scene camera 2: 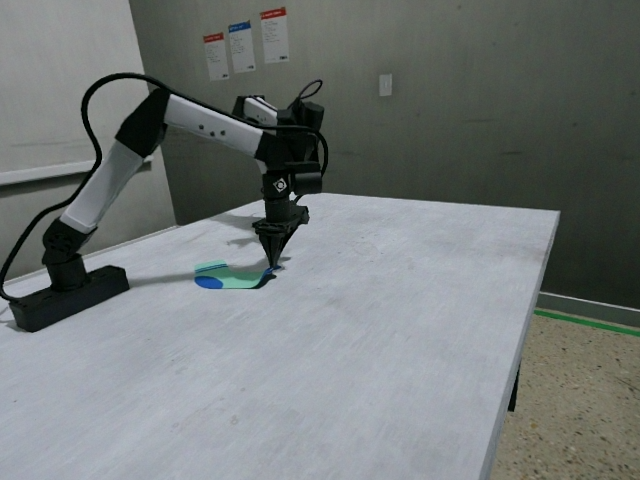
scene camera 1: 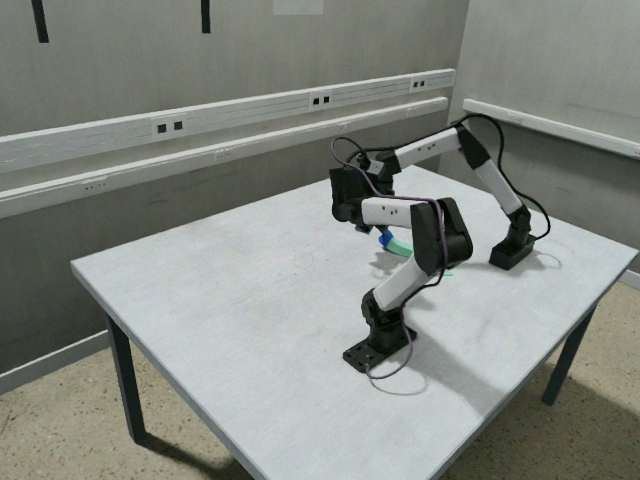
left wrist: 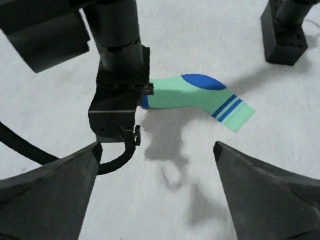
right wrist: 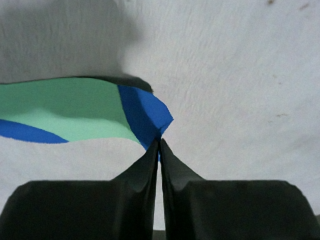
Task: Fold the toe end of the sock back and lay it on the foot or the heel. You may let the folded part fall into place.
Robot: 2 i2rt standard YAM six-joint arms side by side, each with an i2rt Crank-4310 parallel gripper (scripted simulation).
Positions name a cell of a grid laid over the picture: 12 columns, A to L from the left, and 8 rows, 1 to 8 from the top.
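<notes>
There is my left gripper (left wrist: F5). I can see my right gripper (scene camera 2: F5), then again my right gripper (left wrist: F3), and once more my right gripper (right wrist: F5). A sock (scene camera 2: E5) is here too, and I see the sock (left wrist: H4) from my left wrist as well. Finally there is an arm base (scene camera 2: A6), and the same arm base (left wrist: K2) is visible again.
</notes>
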